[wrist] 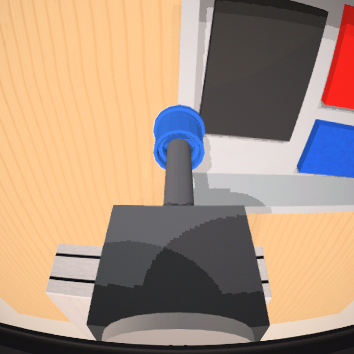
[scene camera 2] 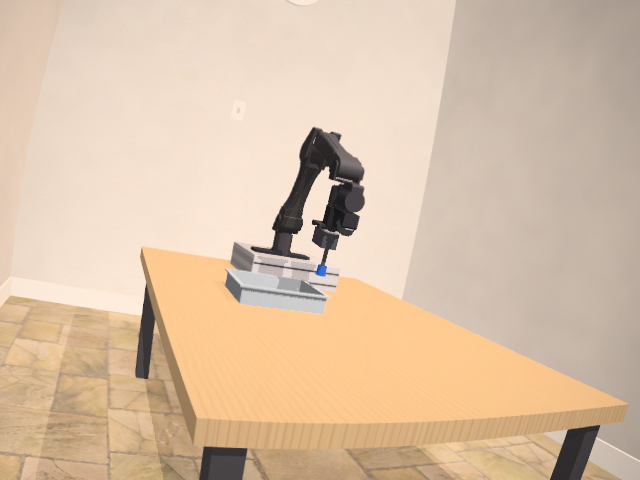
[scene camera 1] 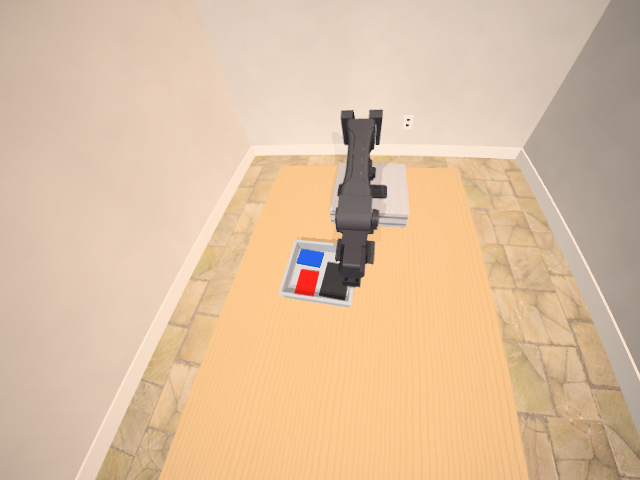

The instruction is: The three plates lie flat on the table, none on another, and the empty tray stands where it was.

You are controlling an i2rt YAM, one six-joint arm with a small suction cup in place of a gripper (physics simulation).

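Frame: origin at the arm's base, x ahead, y left, z up, level; centimetres.
Where they show: hand at its tool point: [wrist: 178, 127] [scene camera 2: 320, 274]; arm's base at its link origin: [scene camera 2: 280, 254].
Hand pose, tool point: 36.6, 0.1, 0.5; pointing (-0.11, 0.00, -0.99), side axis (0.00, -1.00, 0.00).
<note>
Each offset is from my tool point to the top centre of the thing, as dx, dy, dz. Level surfaces: height alone.
The grey tray {-1.2, -12.2, -4.0} [scene camera 1: 315, 300] [scene camera 2: 281, 299] [wrist: 300, 190] stands on the table and holds three plates, lying flat and apart. The black plate {+0.6, -6.7, -7.7} [scene camera 1: 332, 283] [wrist: 260, 70] is the largest and lies on the right side in scene camera 1. The red plate {+2.7, -16.9, -7.7} [scene camera 1: 307, 282] [wrist: 342, 70] lies to its left, and the blue plate {-7.6, -17.7, -7.7} [scene camera 1: 310, 257] [wrist: 330, 150] lies behind the red one. My gripper's blue suction cup [scene camera 2: 321, 270] [wrist: 179, 135] is open, with nothing on it. It hangs above the tray's edge beside the black plate. In scene camera 1 the arm hides the cup and a tray corner.
The arm's pale block base [scene camera 1: 392, 191] [scene camera 2: 289, 267] stands behind the tray, at the far end of the wooden table {dz -9.0} [scene camera 1: 361, 387] [scene camera 2: 387, 372]. The table reaches far toward the front in scene camera 1. Its left edge is nearer to the tray than its right edge.
</note>
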